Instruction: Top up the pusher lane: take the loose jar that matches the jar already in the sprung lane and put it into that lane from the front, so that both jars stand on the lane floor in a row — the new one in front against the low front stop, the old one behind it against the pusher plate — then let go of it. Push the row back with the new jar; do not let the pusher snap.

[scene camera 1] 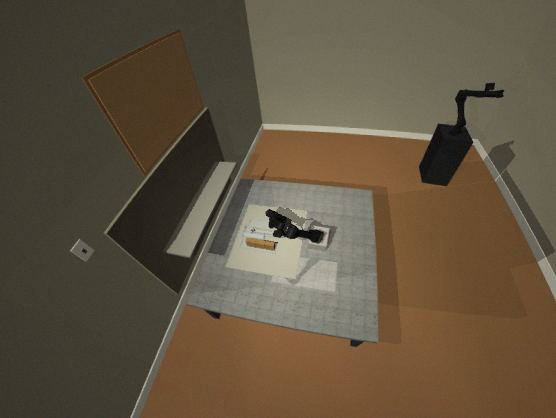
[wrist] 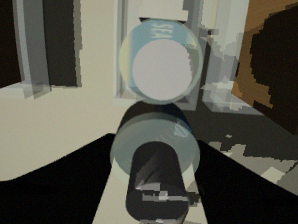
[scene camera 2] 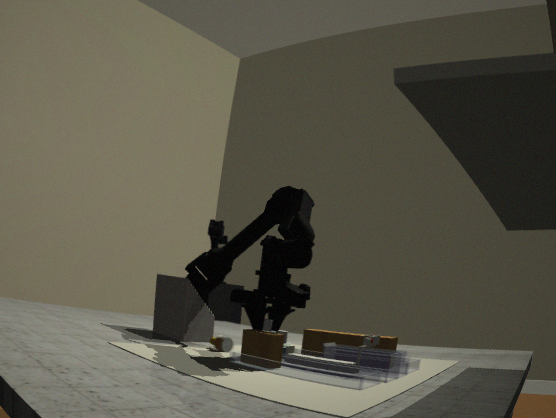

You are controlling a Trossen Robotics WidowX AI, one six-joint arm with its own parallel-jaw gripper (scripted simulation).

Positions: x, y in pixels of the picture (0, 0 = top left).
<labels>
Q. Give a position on a wall shelf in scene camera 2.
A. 487, 111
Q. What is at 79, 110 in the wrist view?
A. A cream mat.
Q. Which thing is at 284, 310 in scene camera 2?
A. The gripper.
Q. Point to a cream mat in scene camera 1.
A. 284, 263
</labels>
